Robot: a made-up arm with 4 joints.
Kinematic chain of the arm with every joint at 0, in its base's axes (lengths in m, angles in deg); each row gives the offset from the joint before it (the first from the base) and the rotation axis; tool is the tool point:
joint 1: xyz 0 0 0.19 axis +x
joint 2: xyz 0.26 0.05 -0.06 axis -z
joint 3: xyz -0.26 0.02 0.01 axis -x
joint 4: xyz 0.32 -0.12 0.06 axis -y
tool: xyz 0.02 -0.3 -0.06
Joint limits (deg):
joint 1: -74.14..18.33
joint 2: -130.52..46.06
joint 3: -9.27..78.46
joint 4: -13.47..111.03
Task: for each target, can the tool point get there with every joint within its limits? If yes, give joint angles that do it. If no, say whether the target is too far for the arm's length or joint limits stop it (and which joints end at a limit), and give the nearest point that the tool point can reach.
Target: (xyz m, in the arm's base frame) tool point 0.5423 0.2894 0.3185
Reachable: yes | joints -4.54 -112.94 27.05 21.09
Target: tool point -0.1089 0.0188 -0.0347
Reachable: no: joint limits stop it (at a limit: joint 1, joint 2, joint 3, joint 4) | nearest point 0.0217 -0.2189 -0.0096 | short by 0.272 m
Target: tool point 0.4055 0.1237 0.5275
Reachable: yes | joints -12.86 -36.02 71.05 41.93
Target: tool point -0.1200 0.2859 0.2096
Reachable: no: joint limits stop it (at a limit: joint 2, joint 3, joint 4) | nearest point 0.1633 0.3963 0.2172 | short by 0.304 m
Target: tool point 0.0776 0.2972 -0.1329
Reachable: no: joint limits stop it (at a limit: joint 1, joint 2) | nearest point 0.2890 0.3926 0.0555 | short by 0.299 m
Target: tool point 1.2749 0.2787 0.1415
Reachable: no: too far | nearest point 0.6748 0.1441 0.1649 | short by 0.615 m
